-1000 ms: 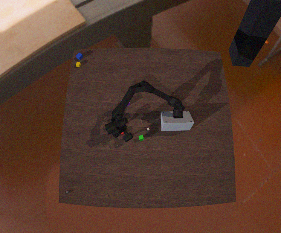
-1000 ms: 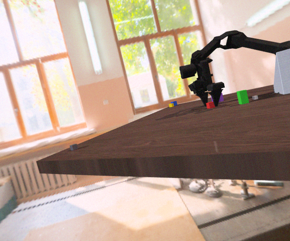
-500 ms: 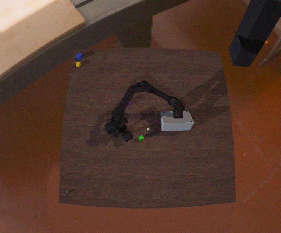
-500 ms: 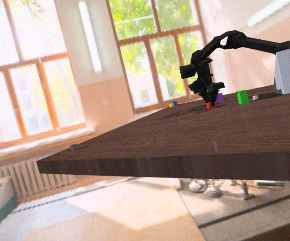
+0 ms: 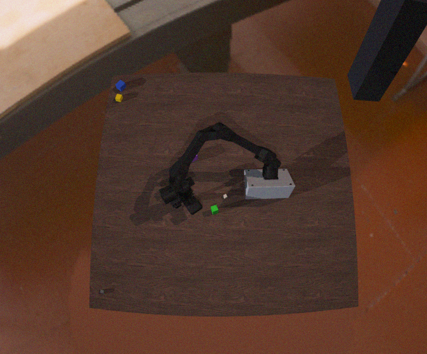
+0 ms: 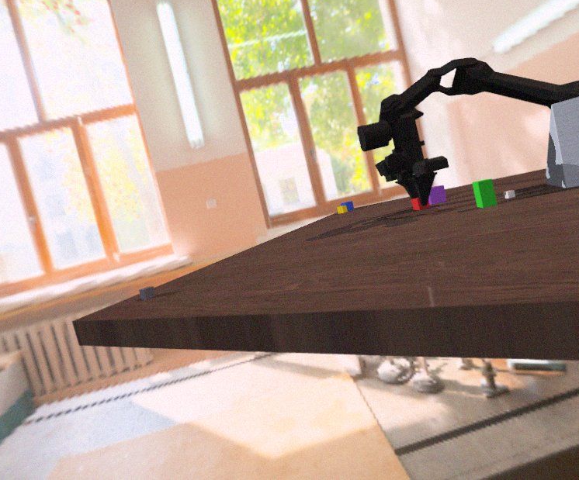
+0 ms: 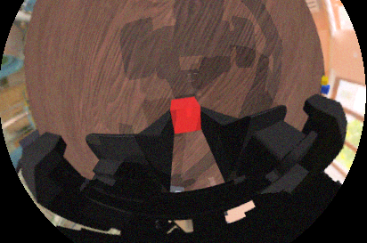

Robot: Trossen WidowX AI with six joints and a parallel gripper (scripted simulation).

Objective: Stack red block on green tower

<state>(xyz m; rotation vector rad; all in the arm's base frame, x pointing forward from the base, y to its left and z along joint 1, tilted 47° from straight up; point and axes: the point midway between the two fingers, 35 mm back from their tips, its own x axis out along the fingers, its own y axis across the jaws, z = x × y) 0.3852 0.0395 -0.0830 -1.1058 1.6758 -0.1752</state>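
My gripper tip is 18 cm past the small white block, 2 cm to the left of it and 1 cm above it. From my gripper tip the other things lie so: purple block 2 cm behind, 22 cm to the right; then yellow block 39 cm ahead, 58 cm to the right, 1 cm below; then red block 1 cm above.
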